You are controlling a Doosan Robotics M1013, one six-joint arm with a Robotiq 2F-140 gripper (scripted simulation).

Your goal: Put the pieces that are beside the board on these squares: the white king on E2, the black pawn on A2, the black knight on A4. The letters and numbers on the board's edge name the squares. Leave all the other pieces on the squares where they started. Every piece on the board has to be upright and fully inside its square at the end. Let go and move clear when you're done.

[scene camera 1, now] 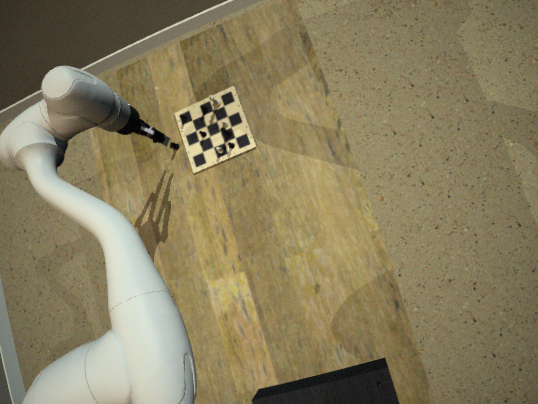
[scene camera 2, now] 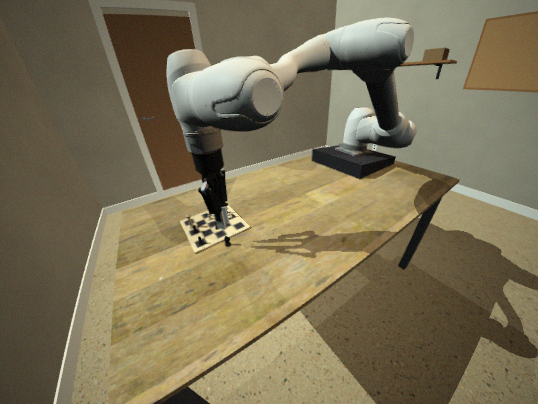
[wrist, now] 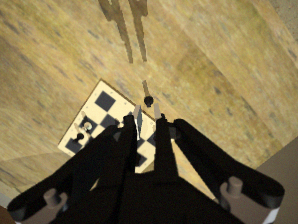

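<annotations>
I see a chessboard in the wrist view, in scene camera 1 and in scene camera 2 [206, 229]. On the chessboard, [scene camera 1: 202, 153] and [wrist: 107, 111] are the same spot.
</annotations>
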